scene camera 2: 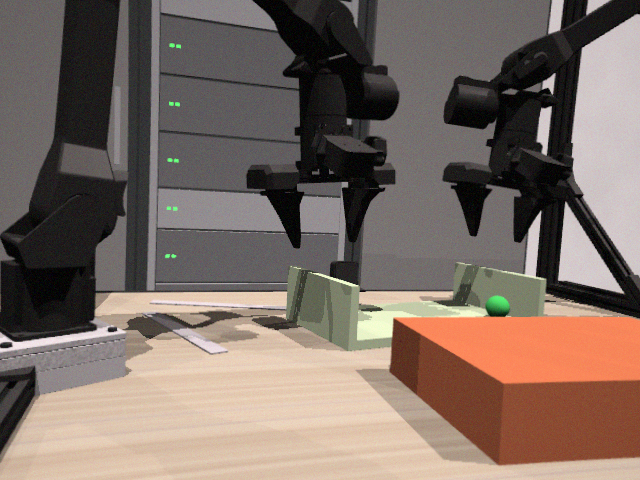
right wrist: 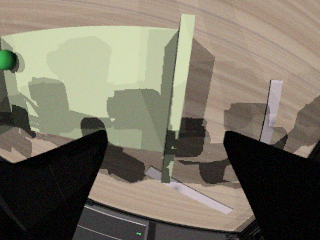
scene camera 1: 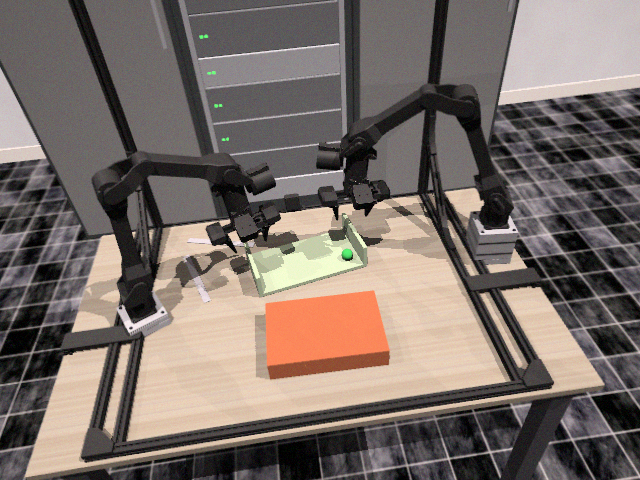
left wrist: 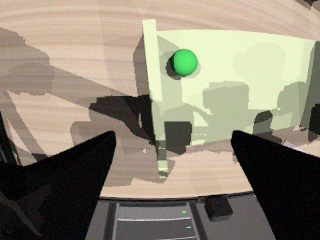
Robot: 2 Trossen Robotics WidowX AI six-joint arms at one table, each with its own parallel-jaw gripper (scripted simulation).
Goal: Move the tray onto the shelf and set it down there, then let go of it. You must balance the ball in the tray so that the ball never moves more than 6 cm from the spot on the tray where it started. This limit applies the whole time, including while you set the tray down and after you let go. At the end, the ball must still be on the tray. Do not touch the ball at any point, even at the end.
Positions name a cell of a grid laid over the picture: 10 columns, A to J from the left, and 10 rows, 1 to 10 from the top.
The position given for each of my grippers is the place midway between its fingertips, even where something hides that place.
In view: my left gripper (scene camera 2: H5), my right gripper (scene camera 2: F6) and a pale green tray (scene camera 2: F7).
The pale green tray shows as well in the right wrist view (right wrist: C4), in scene camera 1 (scene camera 1: E6) and in the left wrist view (left wrist: H4). My left gripper shows as well in scene camera 1 (scene camera 1: F5) and in the left wrist view (left wrist: F6). My right gripper shows as well in the right wrist view (right wrist: F6) and in scene camera 1 (scene camera 1: D6).
